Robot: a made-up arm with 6 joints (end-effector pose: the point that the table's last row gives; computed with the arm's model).
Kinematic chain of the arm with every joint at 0, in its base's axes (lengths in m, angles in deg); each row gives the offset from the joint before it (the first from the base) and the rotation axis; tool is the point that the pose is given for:
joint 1: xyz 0 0 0.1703 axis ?
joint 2: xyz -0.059 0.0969 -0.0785 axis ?
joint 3: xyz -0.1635 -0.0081 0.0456 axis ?
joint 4: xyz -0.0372 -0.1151 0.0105 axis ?
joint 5: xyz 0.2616 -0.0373 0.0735 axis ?
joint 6: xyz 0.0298 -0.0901 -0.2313 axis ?
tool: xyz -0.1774 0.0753 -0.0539
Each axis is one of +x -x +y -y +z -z.
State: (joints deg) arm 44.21 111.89 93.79 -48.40 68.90 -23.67
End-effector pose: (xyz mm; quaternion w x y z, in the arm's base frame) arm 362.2 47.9 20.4 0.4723 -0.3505 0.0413 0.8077
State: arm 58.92 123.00 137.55 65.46 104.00 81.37
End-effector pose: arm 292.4 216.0 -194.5 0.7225 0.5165 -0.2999 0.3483
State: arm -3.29 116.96 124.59 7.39 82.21 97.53
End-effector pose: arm -77.8 367.6 -103.0 0.2219 0.9094 0.0100 0.3517
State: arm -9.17 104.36 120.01 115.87 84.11 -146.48
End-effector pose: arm -144.1 486.6 124.9 0.2100 0.5833 -0.1958 -0.7598
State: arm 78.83 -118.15 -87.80 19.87 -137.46 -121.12
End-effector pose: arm -8.0 -37.8 610.6 0.0777 -0.5904 0.4042 0.6942
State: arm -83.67 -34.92 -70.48 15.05 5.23 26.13
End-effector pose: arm 10.4 -369.2 244.5 0.8556 -0.4364 0.2715 0.0613
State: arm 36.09 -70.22 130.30 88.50 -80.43 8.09
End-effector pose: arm 140.2 420.4 123.3 0.9334 0.2642 -0.2035 -0.1324
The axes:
joint 1: -z
joint 2: -y
joint 3: +z
joint 4: -x
joint 5: +z
joint 6: +y

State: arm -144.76 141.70 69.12 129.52 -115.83 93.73
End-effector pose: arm -77.9 -264.2 43.0 0.1108 -0.9784 0.1728 -0.0250
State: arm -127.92 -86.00 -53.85 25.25 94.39 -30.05
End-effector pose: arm 397.7 14.7 389.3 0.1052 -0.4406 0.4992 0.7386
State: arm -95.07 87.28 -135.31 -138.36 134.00 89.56
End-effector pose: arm 30.0 -87.7 -316.4 0.7334 0.4757 -0.4544 -0.1715
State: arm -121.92 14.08 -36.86 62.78 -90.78 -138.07
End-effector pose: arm 507.2 -92.8 181.4 0.1111 0.0649 0.9870 0.0968
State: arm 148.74 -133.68 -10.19 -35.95 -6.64 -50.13
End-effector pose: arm 259.5 45.3 240.6 0.1016 -0.5566 -0.3108 0.7637
